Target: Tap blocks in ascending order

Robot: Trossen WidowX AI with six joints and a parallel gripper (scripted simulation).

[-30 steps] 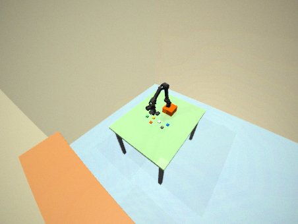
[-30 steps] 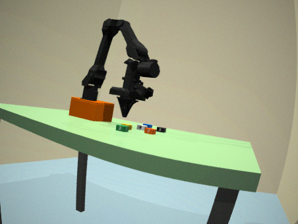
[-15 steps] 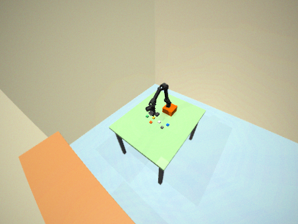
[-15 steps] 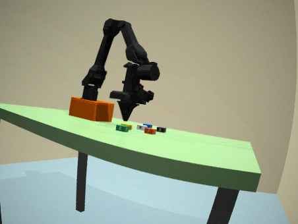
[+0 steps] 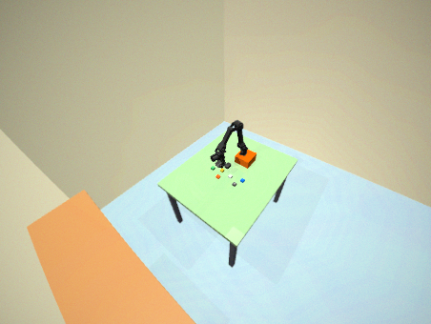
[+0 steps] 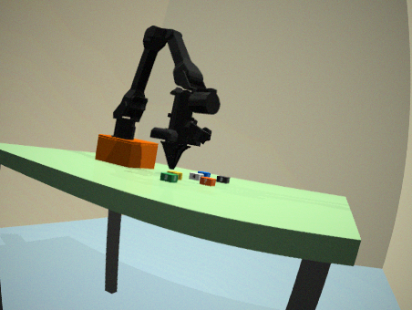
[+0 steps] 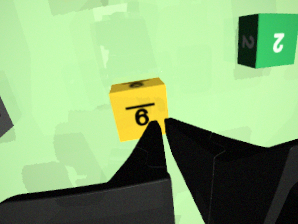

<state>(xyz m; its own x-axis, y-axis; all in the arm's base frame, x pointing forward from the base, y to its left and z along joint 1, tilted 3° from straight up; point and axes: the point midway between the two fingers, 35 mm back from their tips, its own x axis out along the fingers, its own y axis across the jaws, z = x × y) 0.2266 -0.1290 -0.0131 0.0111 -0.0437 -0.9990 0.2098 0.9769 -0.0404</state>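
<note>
Right now my gripper tip is 1 cm short of the yellow block, 1 cm to the right of it and 1 cm above it. The rest, counted from my gripper tip: green block (2 cm ahead, 9 cm to the right, 1 cm below); then orange block (10 cm ahead, 1 cm to the left, 1 cm below); then white block (5 cm ahead, 11 cm to the left, 1 cm below).
</note>
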